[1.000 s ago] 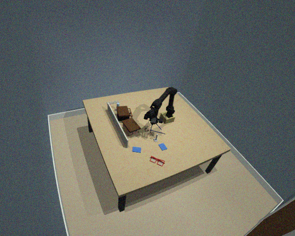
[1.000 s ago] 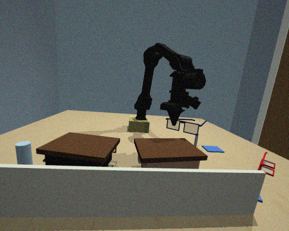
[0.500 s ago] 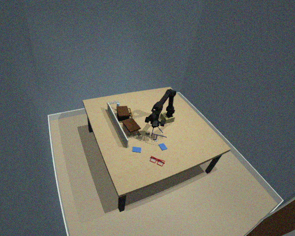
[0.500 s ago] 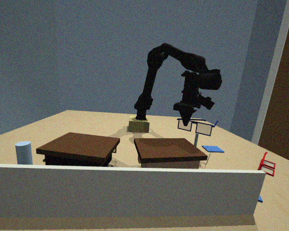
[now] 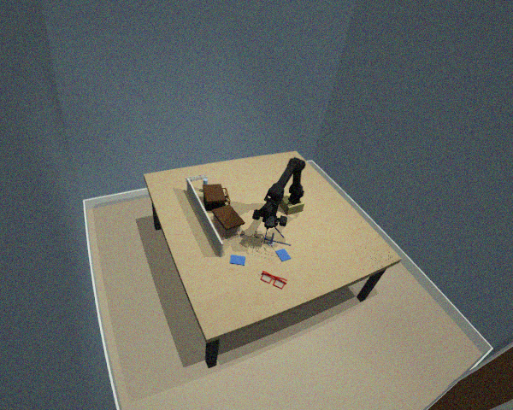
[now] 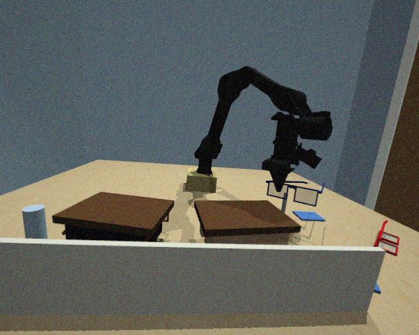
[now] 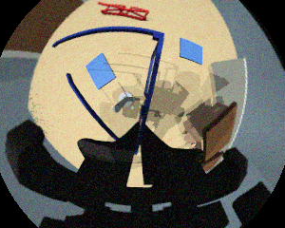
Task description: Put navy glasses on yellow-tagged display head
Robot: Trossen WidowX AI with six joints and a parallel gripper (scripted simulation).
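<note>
My gripper tip is 2 cm past the small grey peg, 4 cm to the right of it and 7 cm above it. From my gripper tip the other things lie so: pale blue cylinder 18 cm ahead, 53 cm to the right, 5 cm below; white wall 29 cm ahead, 27 cm to the right, 4 cm below.
</note>
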